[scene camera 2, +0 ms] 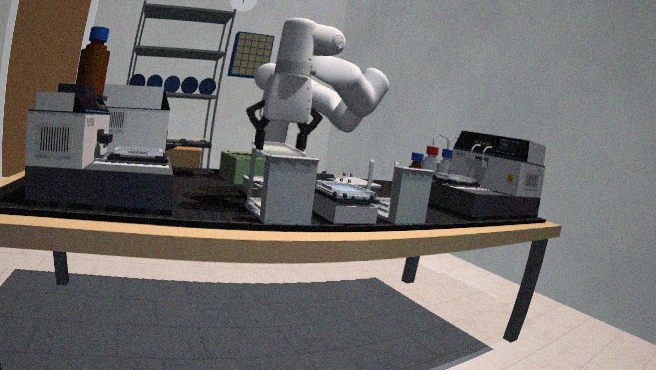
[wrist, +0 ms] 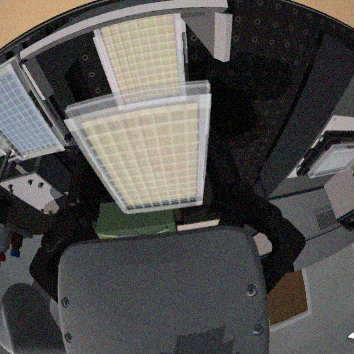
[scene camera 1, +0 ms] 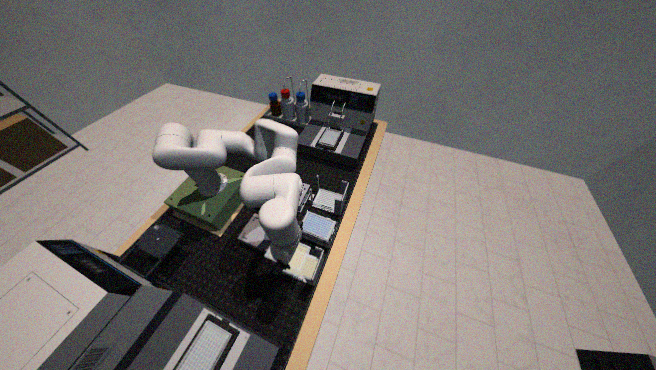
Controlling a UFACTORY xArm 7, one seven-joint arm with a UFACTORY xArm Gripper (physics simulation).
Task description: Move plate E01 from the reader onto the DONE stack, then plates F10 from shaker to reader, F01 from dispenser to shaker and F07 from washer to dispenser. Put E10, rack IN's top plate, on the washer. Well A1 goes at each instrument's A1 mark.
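Places are measured from the arm's base along level axes (x ahead, y left, z up), in centimetres.
Pixels of known places: gripper, between the fingertips: [scene camera 2: 279, 151] [wrist: 147, 153] [scene camera 1: 292, 253]; arm's base, origin of its link: [scene camera 1: 213, 184].
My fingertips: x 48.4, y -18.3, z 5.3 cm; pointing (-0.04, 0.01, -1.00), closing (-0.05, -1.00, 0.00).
Note:
Ahead of a thing's pixels: the offset from my fingertips to its top centre. "pt": to the spot under its first point.
My gripper [scene camera 2: 281, 144] [wrist: 147, 153] is shut on a clear-rimmed plate with pale yellow wells @(dz +1.4, dx -1.5, dy +0.1 cm) [wrist: 150, 155], which looks level at the top of a grey rack @(dz -0.2, dx +2.2, dy -0.1 cm) [scene camera 2: 290, 192] [wrist: 222, 37]. Another yellow plate @(dz -10.8, dx +2.2, dy -0.2 cm) [wrist: 142, 55] sits lower in that rack, partly hidden by the held one. I cannot read the plate labels. A blue plate @(dz -6.1, dx +3.1, dy +14.8 cm) [scene camera 1: 318, 226] [scene camera 2: 345, 189] [wrist: 22, 115] rests on the small shaker beside the rack. One plate @(dz -2.4, dx -12.5, dy -31.1 cm) [scene camera 1: 210, 345] [scene camera 2: 137, 151] [wrist: 335, 160] sits on the large instrument nearest scene camera 1, and another plate @(dz -2.5, dx -7.1, dy +63.9 cm) [scene camera 1: 331, 137] sits on the instrument with bottles.
A second grey rack @(pt dz -6.4, dx +10.1, dy +28.3 cm) [scene camera 2: 410, 195] stands on the shaker's other side, with a white plate @(dz -9.5, dx +3.2, dy +30.0 cm) [scene camera 1: 327, 200] in it. Bottles @(dz +11.8, dx -43.2, dy +89.0 cm) [scene camera 1: 287, 107] stand by the far instrument @(pt dz +12.9, dx -4.5, dy +82.4 cm) [scene camera 1: 345, 92]. The green arm base [scene camera 1: 215, 205] is behind the racks. A wooden edge [scene camera 1: 345, 235] borders the bench.

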